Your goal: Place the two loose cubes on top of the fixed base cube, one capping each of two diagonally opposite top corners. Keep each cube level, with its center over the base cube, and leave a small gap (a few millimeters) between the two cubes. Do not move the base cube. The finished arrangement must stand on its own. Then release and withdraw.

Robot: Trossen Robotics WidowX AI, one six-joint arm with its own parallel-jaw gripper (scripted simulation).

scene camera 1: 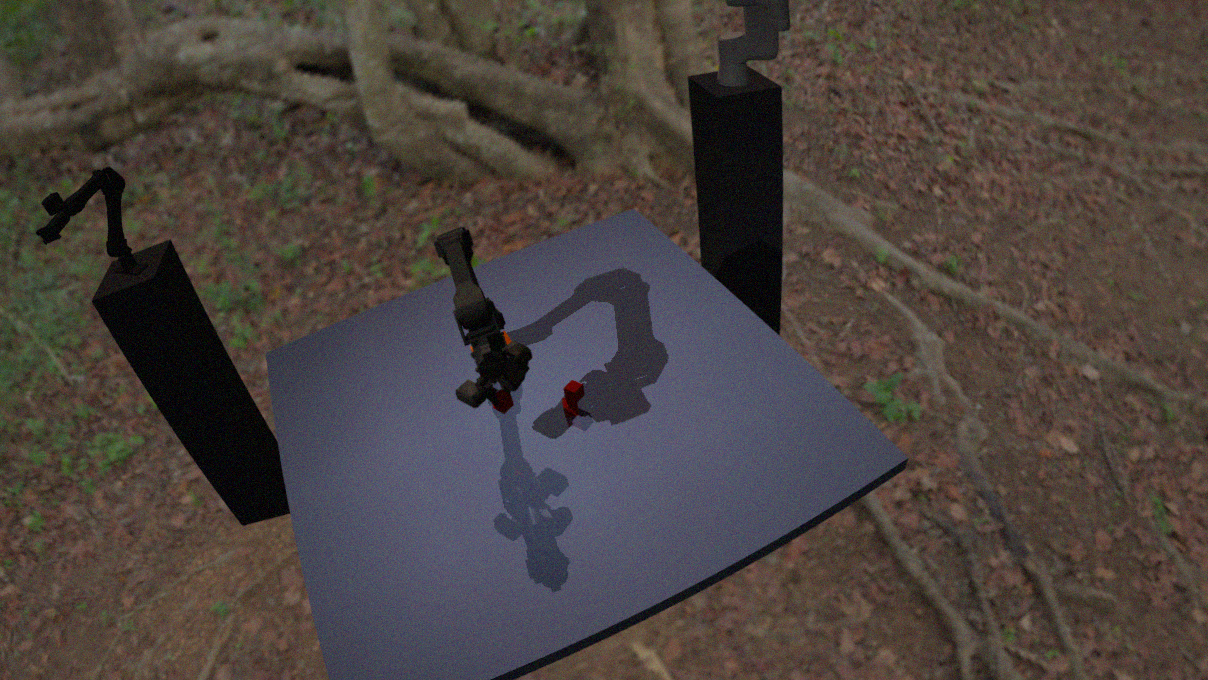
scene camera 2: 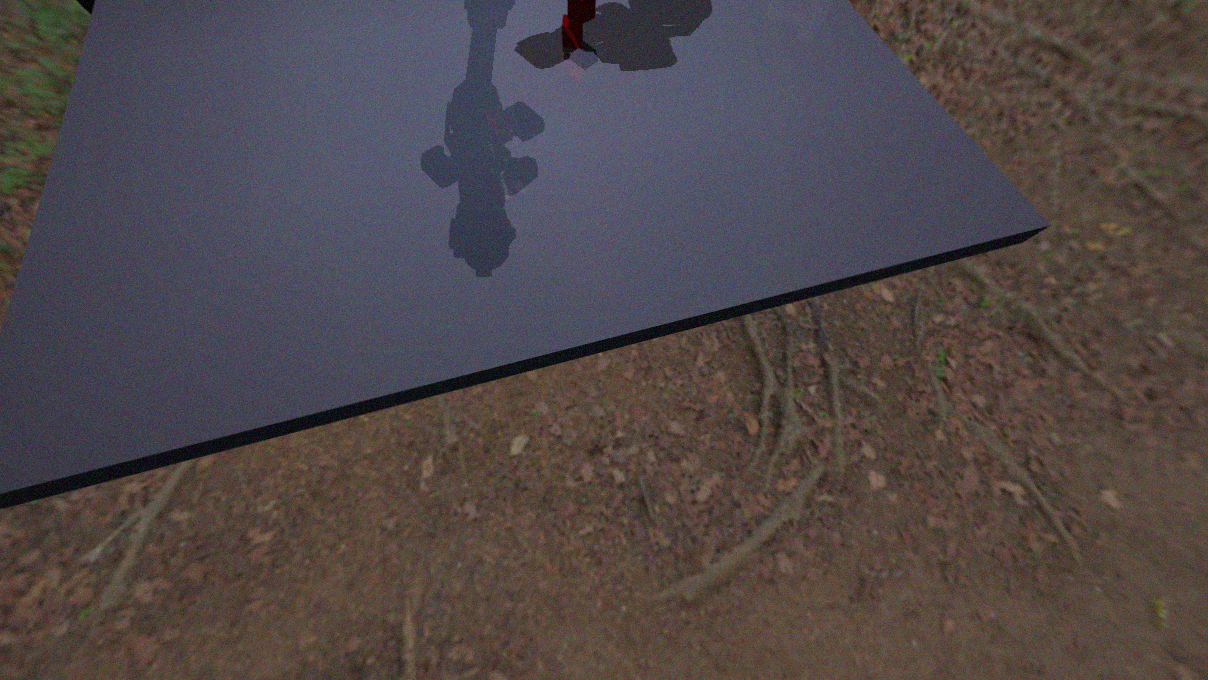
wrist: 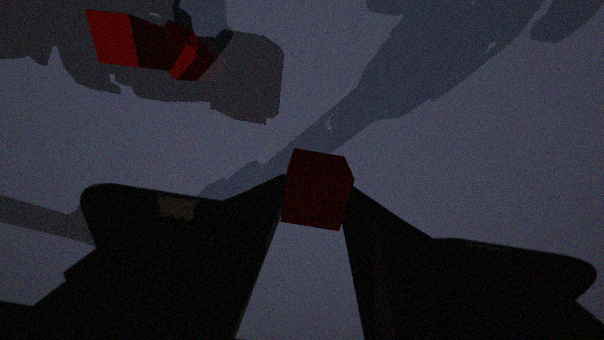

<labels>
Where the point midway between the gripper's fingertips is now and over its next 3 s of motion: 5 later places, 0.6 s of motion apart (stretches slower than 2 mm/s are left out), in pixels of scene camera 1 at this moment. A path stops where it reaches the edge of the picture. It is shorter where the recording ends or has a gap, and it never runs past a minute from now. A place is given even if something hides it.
The gripper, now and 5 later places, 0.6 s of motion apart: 502, 401; 520, 396; 539, 390; 555, 384; 560, 388; 562, 394
</labels>
